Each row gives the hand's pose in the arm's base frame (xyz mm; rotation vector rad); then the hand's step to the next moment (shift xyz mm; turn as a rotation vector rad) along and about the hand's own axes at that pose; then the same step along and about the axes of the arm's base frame.
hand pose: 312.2 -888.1 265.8 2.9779 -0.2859 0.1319
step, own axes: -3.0 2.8 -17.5 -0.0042 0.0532 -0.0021
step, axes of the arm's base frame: -4.8 0.5 17.3 -0.0147 -0.0506 0.0090
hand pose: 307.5 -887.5 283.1 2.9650 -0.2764 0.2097
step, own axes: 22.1 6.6 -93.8 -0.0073 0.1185 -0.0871
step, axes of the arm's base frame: 8.6 5.5 96.1 -0.0409 -0.0992 0.1009
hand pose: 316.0 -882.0 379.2 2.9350 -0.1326 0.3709
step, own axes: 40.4 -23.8 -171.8 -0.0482 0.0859 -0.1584
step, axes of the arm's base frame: 0.7 53.1 170.0 -0.0937 -0.0511 0.1530
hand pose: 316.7 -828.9 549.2 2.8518 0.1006 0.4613
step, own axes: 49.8 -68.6 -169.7 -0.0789 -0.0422 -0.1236
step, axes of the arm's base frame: -8.8 111.4 153.3 -0.1153 0.0612 0.0790
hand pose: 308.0 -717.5 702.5 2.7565 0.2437 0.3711
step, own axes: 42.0 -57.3 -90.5 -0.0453 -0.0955 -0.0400
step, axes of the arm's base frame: 7.2 90.5 70.7 -0.0661 0.0913 -0.0084
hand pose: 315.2 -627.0 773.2 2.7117 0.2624 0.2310
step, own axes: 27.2 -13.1 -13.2 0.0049 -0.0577 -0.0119
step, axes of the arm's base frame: 21.8 22.7 9.9 -0.0062 0.0575 -0.0122
